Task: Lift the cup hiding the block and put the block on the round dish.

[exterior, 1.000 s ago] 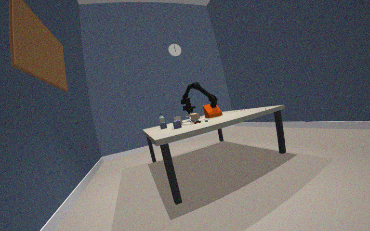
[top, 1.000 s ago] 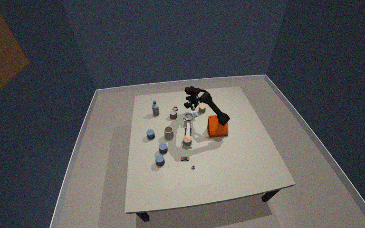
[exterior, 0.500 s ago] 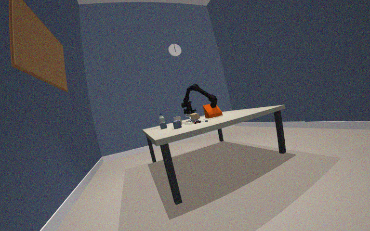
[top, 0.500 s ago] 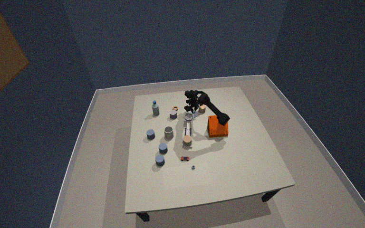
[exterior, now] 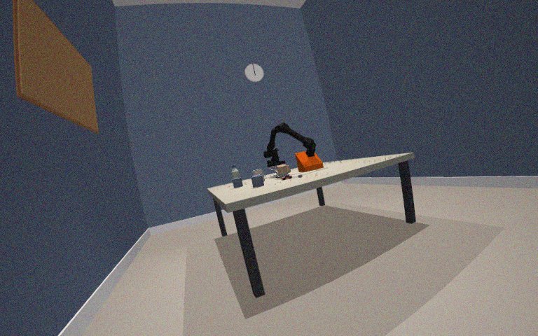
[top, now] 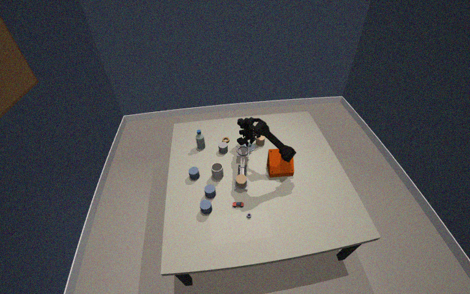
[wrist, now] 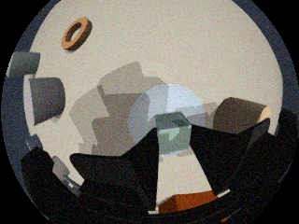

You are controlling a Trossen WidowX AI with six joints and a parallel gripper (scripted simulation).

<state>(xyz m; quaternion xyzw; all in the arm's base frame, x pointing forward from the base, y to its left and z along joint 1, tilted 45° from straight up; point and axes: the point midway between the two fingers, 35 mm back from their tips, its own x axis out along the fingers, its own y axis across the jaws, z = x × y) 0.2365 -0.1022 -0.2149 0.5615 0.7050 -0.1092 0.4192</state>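
My gripper tip is now 10 mm below the pale green block. The rest, counted from my gripper tip: tan cup: 100 mm behind, 60 mm to the right, 20 mm above; pale blue round dish: 10 mm below; grey cylinder: 200 mm ahead, 40 mm to the left, 20 mm above.
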